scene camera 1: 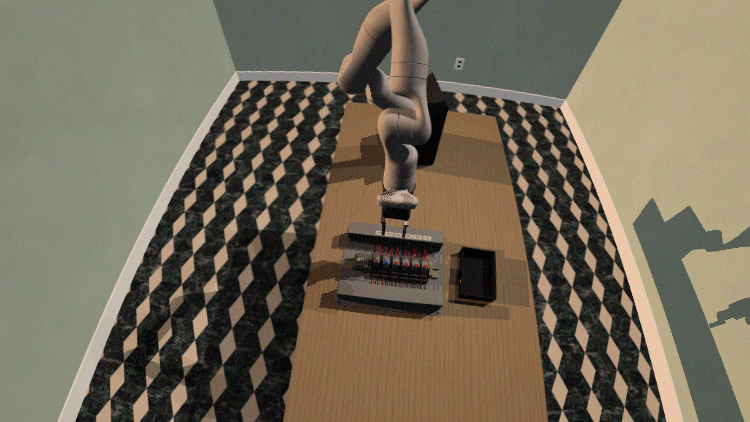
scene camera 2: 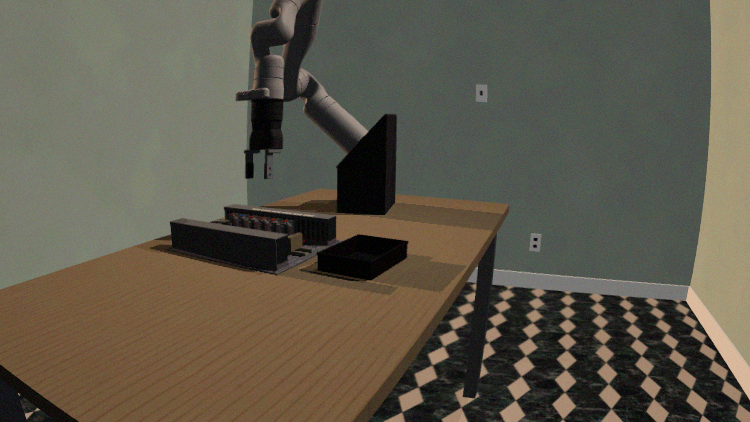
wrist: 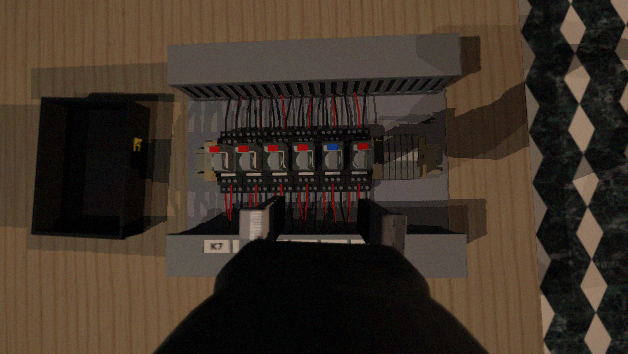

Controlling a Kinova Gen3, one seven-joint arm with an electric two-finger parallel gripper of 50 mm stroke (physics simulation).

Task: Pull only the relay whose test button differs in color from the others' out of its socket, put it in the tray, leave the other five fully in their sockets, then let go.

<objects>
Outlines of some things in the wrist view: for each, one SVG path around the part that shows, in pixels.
My gripper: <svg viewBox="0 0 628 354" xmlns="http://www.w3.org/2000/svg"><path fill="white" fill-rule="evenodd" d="M152 353L489 354L459 320L444 306L431 298L430 288L424 276L405 258L406 215L392 213L370 199L359 198L357 230L366 244L275 241L285 227L285 196L274 195L256 207L244 207L240 210L239 251L216 276L213 295L193 309Z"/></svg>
A red-button relay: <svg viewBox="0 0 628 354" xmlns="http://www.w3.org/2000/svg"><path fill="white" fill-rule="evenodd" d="M374 140L351 142L349 146L350 171L370 171L374 169Z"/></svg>
</objects>
